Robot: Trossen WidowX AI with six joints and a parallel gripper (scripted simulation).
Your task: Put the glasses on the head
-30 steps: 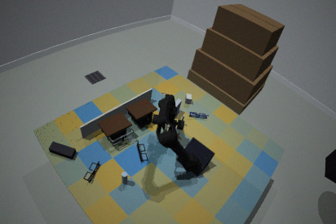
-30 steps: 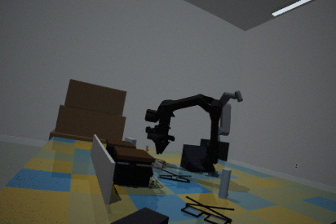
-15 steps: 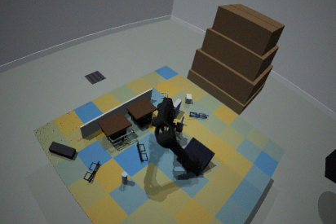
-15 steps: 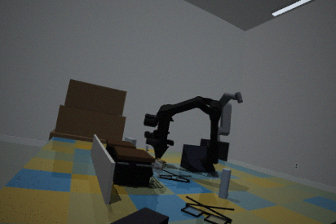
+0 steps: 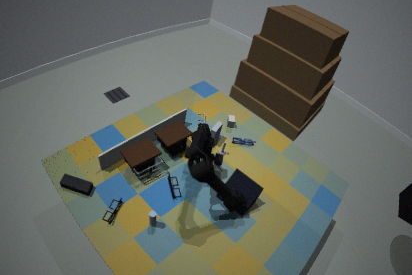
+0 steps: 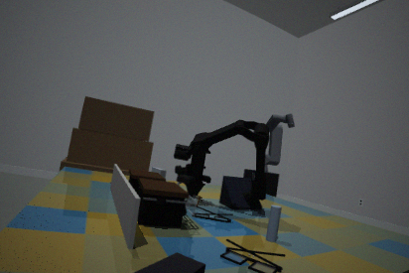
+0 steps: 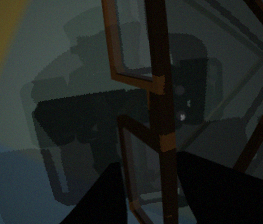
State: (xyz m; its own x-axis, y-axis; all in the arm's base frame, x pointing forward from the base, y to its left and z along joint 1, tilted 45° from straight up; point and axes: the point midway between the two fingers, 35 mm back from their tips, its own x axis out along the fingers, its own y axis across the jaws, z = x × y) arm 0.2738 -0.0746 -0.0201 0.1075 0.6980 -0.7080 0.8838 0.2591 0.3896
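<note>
My gripper tip is 70 mm short of the grey block, 220 mm to the left of it and 30 mm below it. The rest, counted from my gripper tip: white panel 330 mm ahead, 80 mm to the left, 30 mm above; then black box 370 mm ahead, 540 mm to the left.
</note>
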